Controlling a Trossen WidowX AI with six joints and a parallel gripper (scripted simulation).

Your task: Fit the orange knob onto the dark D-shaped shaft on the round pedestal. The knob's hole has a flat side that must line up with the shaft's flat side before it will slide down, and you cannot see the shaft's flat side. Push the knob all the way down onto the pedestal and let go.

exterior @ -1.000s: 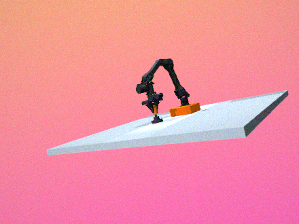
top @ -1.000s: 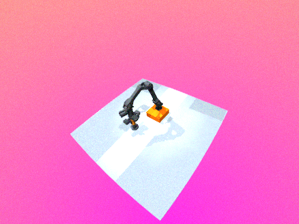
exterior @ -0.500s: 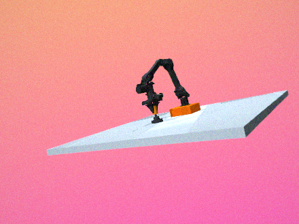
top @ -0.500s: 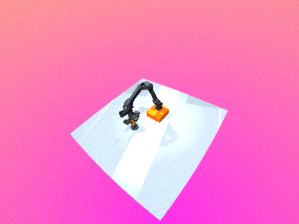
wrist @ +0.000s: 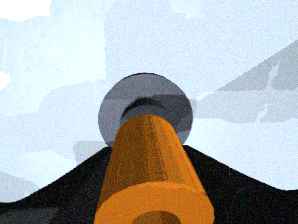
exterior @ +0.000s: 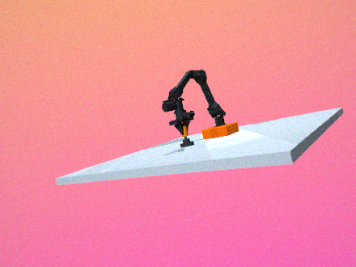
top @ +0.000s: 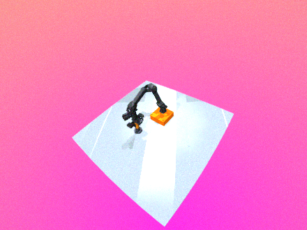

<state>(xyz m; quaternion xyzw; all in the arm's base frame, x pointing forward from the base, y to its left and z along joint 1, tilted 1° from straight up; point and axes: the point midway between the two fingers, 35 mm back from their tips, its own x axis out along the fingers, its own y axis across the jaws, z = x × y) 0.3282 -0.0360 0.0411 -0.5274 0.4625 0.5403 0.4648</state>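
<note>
My gripper tip is now 20 mm below the orange knob. From my gripper tip the other things lie so: pedestal (40 mm below).
</note>
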